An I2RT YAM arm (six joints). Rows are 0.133 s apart.
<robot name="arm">
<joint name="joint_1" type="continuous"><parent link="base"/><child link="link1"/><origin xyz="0 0 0.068"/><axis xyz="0 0 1"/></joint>
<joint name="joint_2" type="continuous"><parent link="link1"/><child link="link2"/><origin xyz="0.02 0.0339 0.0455"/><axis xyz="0 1 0"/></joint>
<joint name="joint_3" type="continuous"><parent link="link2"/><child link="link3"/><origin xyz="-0.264 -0.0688 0"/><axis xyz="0 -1 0"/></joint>
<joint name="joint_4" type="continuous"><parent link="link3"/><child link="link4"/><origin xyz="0.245 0.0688 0.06"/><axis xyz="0 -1 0"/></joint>
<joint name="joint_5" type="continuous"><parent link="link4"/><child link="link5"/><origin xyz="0.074 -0.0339 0.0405"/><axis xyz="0 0 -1"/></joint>
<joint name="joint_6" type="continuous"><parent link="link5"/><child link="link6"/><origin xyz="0.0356 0 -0.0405"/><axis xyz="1 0 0"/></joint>
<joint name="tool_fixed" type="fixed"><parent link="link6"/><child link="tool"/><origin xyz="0 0 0" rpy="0 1.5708 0"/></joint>
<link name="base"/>
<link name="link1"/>
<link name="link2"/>
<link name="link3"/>
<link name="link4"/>
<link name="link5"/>
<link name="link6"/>
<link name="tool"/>
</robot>
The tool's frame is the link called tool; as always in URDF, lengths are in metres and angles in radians. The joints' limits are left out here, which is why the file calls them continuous.
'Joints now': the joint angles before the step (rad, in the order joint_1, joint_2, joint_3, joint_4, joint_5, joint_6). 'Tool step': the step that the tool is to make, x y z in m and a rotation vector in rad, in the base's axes. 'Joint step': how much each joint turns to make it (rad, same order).
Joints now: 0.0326 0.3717 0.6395 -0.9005 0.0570 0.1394
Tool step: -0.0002 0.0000 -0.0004 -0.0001 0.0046 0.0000
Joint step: 0.0001 0.0004 0.0000 -0.0041 0.0001 0.0001
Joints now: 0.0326 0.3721 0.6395 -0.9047 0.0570 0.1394
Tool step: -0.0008 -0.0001 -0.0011 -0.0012 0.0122 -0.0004
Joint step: -0.0008 -0.0001 -0.0001 -0.0121 0.0001 -0.0009
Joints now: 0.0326 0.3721 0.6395 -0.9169 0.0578 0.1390
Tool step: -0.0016 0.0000 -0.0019 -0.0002 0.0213 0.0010
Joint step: 0.0003 -0.0009 -0.0002 -0.0220 -0.0009 -0.0001
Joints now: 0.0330 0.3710 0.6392 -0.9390 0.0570 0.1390
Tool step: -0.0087 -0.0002 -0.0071 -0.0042 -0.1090 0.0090
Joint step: -0.0003 -0.1113 -0.0604 0.0586 -0.0031 -0.0118
